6 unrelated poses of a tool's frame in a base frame.
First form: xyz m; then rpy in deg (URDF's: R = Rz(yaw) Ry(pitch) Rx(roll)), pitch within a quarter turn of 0, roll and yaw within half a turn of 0.
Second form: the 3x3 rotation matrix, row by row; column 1 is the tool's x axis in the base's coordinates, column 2 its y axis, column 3 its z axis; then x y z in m. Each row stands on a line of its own. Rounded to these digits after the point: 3 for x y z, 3 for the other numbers.
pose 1, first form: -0.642, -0.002, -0.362, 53.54, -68.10, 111.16
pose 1, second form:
-0.135, -0.285, 0.949
0.348, -0.910, -0.224
0.928, 0.300, 0.222
-0.642, -0.002, -0.362

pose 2, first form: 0.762, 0.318, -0.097, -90.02, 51.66, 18.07
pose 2, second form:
0.590, -0.746, -0.310
0.192, -0.244, 0.951
-0.784, -0.620, 0.000
0.762, 0.318, -0.097

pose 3, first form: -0.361, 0.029, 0.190, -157.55, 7.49, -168.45
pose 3, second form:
-0.971, -0.136, 0.194
-0.199, 0.915, -0.350
-0.130, -0.379, -0.916
-0.361, 0.029, 0.190

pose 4, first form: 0.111, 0.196, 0.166, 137.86, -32.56, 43.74
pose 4, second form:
0.609, 0.252, 0.752
0.583, -0.785, -0.209
0.538, 0.565, -0.625
0.111, 0.196, 0.166

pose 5, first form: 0.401, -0.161, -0.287, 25.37, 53.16, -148.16
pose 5, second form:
-0.509, 0.185, -0.840
-0.316, -0.948, -0.017
-0.800, 0.257, 0.542
0.401, -0.161, -0.287

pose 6, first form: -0.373, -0.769, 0.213, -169.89, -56.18, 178.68
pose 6, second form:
-0.556, -0.123, -0.822
0.013, 0.988, -0.157
0.831, -0.098, -0.548
-0.373, -0.769, 0.213

